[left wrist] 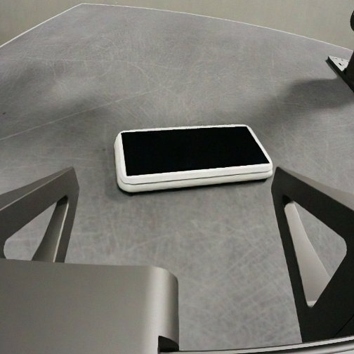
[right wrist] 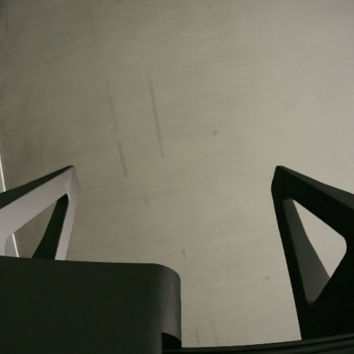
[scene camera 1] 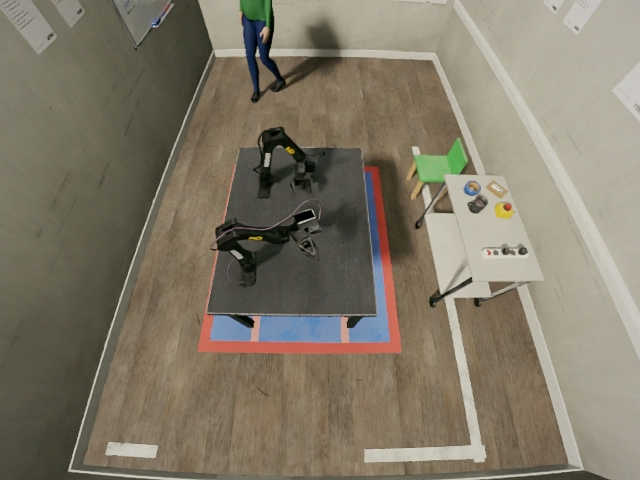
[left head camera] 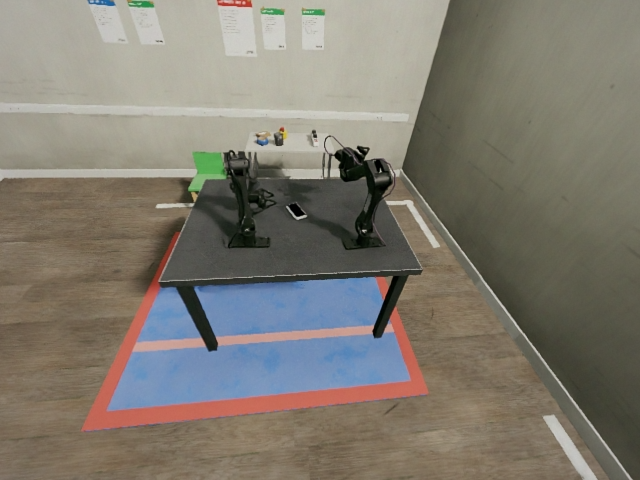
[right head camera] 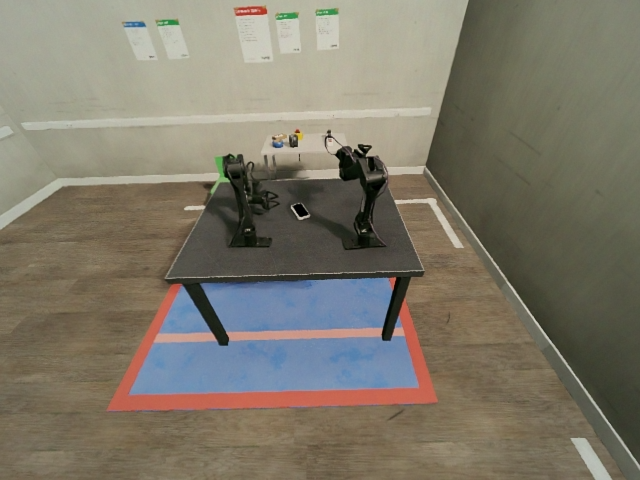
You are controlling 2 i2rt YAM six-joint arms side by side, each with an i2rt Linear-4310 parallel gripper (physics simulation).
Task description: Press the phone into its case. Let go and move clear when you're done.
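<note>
The phone (left head camera: 296, 210) (right head camera: 299, 210) (scene camera 1: 305, 215) (left wrist: 190, 150) lies screen up, with a black screen and white border, on the off-white case (left wrist: 200, 181). In the left wrist view a seam runs between them along the near long side and the phone's edge shows above it; how deep it sits I cannot tell. My left gripper (left head camera: 274, 198) (right head camera: 277, 199) (scene camera 1: 302, 189) (left wrist: 174, 177) is open and empty, low over the table beside the phone, its fingers pointing towards it. My right gripper (left head camera: 367, 149) (right head camera: 364, 148) (scene camera 1: 312, 252) (right wrist: 175, 176) is open and empty, raised above the table.
The dark table (left head camera: 289, 258) (right head camera: 294, 258) (scene camera 1: 330, 294) (left wrist: 225, 280) carries both arm bases. A white side table (left head camera: 297, 142) (scene camera 1: 509, 227) with small objects and a green chair (left head camera: 209, 163) (scene camera 1: 434, 167) stand beyond it. A person (scene camera 1: 256, 36) stands farther off.
</note>
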